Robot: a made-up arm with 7 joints. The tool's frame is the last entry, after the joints. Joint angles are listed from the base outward. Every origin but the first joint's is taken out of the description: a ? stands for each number. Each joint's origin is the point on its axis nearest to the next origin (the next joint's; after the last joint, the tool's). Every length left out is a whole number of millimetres.
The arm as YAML. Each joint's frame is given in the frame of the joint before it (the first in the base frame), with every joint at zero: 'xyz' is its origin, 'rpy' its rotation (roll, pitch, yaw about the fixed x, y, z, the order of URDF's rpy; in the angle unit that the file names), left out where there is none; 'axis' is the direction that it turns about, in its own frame. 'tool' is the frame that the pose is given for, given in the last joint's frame.
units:
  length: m
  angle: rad
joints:
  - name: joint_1
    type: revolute
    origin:
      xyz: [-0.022, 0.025, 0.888]
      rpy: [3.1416, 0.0, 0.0]
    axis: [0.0, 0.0, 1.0]
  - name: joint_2
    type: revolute
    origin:
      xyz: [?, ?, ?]
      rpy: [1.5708, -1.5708, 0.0]
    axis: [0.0, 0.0, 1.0]
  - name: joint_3
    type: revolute
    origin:
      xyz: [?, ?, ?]
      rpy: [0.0, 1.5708, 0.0]
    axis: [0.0, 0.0, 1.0]
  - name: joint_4
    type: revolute
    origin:
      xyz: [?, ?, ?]
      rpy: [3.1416, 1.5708, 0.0]
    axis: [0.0, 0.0, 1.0]
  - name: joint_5
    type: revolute
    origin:
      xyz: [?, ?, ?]
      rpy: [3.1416, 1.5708, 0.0]
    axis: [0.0, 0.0, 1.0]
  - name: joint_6
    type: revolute
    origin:
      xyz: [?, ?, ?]
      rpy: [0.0, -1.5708, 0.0]
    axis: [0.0, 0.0, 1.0]
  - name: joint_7
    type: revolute
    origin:
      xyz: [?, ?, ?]
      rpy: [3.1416, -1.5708, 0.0]
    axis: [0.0, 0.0, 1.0]
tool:
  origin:
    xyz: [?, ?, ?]
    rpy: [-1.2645, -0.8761, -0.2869]
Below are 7 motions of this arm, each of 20 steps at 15 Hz.
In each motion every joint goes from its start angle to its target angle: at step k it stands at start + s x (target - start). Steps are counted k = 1, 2, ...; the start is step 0. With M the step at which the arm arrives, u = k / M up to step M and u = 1 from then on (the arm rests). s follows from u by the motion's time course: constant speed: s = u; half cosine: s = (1 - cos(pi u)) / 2; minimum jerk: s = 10 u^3 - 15 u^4 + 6 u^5.
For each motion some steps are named. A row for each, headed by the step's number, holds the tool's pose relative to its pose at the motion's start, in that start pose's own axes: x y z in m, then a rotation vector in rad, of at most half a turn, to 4 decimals.
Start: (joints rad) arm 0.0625 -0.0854 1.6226 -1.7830 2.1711 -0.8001 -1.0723
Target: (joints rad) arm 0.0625 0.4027 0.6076 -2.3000 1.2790 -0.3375 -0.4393
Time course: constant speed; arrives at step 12
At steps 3, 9, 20:
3: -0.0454 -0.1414 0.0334 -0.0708 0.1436 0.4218
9: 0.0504 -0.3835 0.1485 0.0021 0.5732 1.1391
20: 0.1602 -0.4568 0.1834 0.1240 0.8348 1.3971

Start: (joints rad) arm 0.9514 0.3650 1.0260 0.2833 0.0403 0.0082 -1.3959
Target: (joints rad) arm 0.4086 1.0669 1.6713 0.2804 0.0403 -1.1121 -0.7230
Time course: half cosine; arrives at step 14
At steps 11, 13, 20:
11: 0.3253 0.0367 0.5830 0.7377 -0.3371 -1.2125
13: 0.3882 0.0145 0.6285 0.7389 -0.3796 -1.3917
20: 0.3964 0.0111 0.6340 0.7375 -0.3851 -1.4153

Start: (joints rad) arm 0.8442 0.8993 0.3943 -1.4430 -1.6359 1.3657 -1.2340
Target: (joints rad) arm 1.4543 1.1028 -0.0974 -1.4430 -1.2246 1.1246 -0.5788
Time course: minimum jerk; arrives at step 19
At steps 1, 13, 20:
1: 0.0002 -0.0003 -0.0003 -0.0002 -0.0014 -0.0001
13: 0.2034 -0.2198 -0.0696 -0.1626 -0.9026 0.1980
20: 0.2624 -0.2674 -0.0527 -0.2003 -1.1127 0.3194

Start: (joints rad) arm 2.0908 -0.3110 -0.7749 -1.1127 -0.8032 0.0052 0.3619
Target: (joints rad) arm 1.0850 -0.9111 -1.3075 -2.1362 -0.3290 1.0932 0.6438
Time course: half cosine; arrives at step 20
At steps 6, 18, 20:
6: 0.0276 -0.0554 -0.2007 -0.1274 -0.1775 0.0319
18: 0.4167 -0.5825 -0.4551 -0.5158 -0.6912 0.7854
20: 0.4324 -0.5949 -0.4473 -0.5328 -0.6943 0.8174

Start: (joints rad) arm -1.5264 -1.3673 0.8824 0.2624 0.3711 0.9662 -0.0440
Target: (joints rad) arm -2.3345 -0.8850 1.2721 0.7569 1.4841 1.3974 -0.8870
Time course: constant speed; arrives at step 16
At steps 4, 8, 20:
4: -0.1467 0.1164 0.1718 0.2588 0.2851 0.2811
8: -0.2318 0.1865 0.3633 0.5069 0.4273 0.5799
20: -0.2401 0.2538 0.6931 0.8932 0.2027 1.0339

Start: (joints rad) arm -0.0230 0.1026 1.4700 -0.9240 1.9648 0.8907 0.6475
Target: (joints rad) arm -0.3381 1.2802 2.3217 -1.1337 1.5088 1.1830 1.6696
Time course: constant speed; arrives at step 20
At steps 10, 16, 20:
10: 0.0103 -0.4208 0.0817 -0.3414 -0.2227 0.0622
16: -0.0419 -0.5990 0.2772 -0.5582 -0.2520 0.1721
20: -0.0821 -0.6586 0.4483 -0.6876 -0.2167 0.2736

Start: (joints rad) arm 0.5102 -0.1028 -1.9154 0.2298 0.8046 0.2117 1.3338
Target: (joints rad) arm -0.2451 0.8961 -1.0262 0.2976 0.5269 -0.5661 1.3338
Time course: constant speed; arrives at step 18
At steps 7, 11, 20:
7: 0.0378 0.1160 0.3023 0.0089 0.3177 0.0893
11: 0.1447 0.2271 0.4204 0.0362 0.4521 0.0674
20: 0.4368 0.4272 0.4761 0.0728 0.5722 -0.0727

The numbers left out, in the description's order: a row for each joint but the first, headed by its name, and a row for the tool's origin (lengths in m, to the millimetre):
joint_2: 0.012 0.033 0.0
joint_3: -0.347 0.003 0.0
joint_4: -0.005 -0.018 0.0
joint_5: 0.365 -0.008 0.0
joint_6: 0.013 0.02 0.0
joint_7: -0.202 0.025 0.0
tool: 0.025 0.001 0.0

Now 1 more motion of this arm.
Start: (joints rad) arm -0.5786 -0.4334 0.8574 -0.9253 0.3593 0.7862 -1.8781
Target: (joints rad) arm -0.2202 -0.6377 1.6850 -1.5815 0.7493 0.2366 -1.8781
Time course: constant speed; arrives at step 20
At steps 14, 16, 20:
14: 0.3576 -0.1224 0.4051 0.9814 -0.3331 -1.0322
16: 0.3811 -0.1901 0.4518 1.1332 -0.3452 -1.1731
20: 0.4023 -0.3456 0.5135 1.4423 -0.3390 -1.4460

